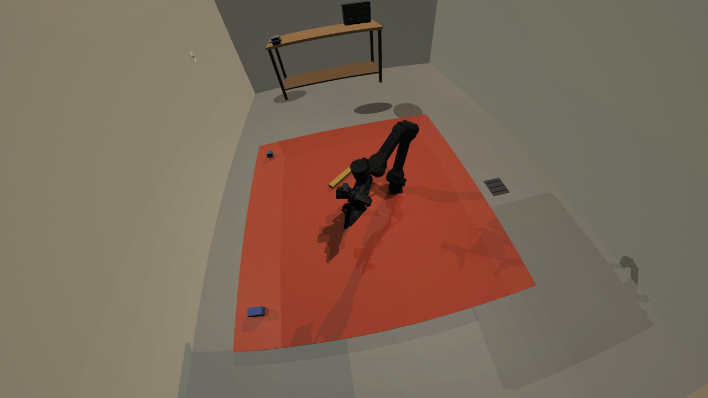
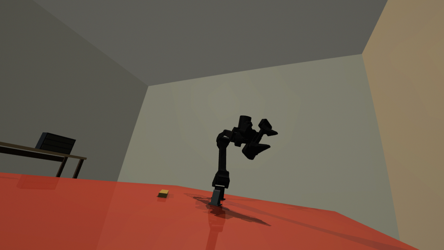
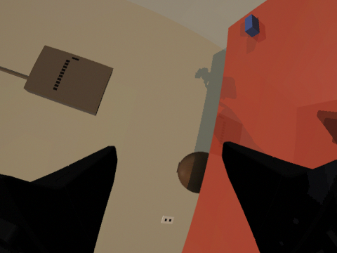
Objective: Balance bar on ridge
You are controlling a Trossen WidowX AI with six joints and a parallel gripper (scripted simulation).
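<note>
My gripper tip is 470 mm to the left of the yellow bar and 260 mm above it. The rest, counted from my gripper tip: blue cube (820 mm to the right, 460 mm ahead, 260 mm below).
</note>
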